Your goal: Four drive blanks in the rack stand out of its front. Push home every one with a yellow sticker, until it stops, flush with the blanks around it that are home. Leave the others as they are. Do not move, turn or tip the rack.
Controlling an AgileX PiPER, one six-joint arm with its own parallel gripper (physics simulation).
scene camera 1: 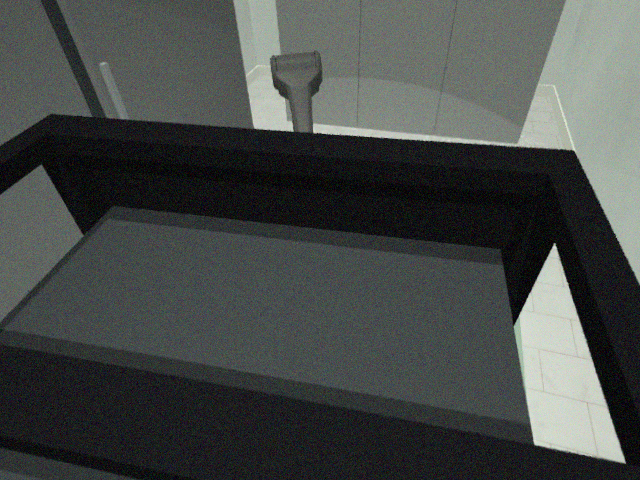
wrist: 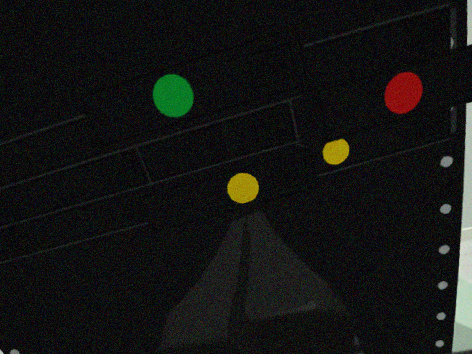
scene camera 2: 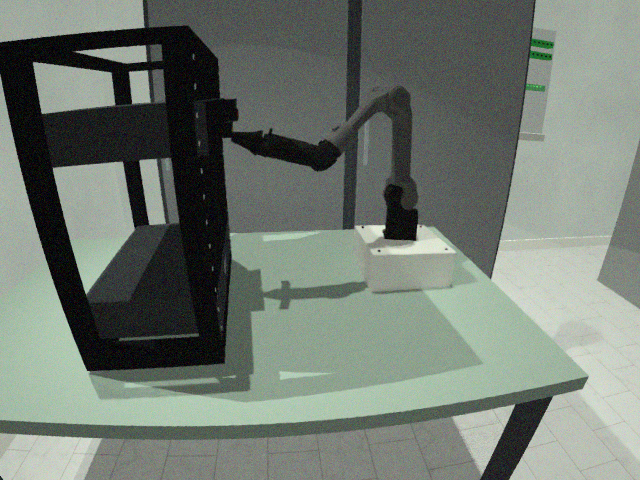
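The black rack [scene camera 1: 320, 147] [scene camera 2: 187, 217] stands upright on the table. In the wrist view its dark front shows a green sticker [wrist: 173, 95] at upper left, a red sticker [wrist: 403, 92] at right, a yellow sticker [wrist: 243, 188] at centre and a second yellow sticker [wrist: 335, 151], slightly cut off at its top, below and left of the red one. Dark blanks [scene camera 2: 225, 114] jut from the rack front in scene camera 2. My gripper [scene camera 2: 233, 135] [wrist: 252, 213] is shut and empty, its tips just below the centre yellow sticker. Contact and each blank's depth are too dark to tell.
The rack stands on a green table [scene camera 2: 361, 397]. The arm's white base block [scene camera 2: 408, 271] stands to the right of the rack in scene camera 2. A grey unit [scene camera 1: 170, 237] [scene camera 2: 108, 134] sits in the rack's upper part. Grey panels [scene camera 2: 289, 103] stand behind the table.
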